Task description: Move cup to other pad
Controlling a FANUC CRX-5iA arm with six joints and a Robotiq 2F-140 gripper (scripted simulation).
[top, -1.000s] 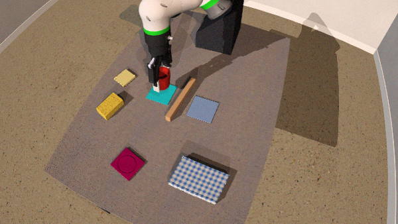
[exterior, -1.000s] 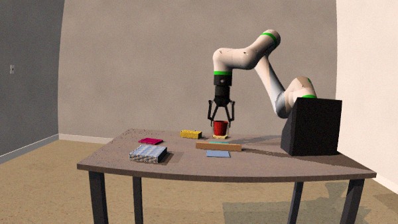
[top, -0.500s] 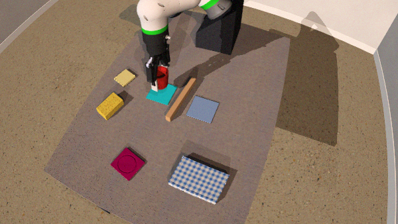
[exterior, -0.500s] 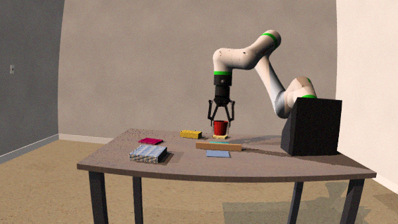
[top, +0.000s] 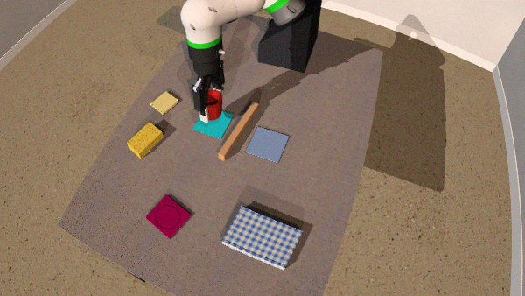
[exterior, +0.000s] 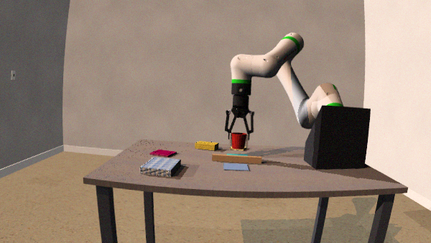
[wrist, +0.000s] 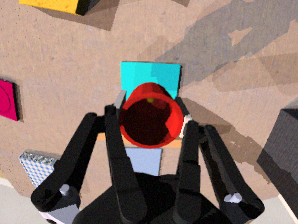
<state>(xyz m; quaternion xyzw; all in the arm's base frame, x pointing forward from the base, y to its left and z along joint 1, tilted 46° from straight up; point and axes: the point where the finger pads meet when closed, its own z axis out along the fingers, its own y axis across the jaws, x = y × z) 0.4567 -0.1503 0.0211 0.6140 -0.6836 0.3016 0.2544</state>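
Right now my hand is 10 cm to the right of the wooden rail, 8 cm above it and 1 cm short of it. Also, from my hand: red cup 2 cm below.
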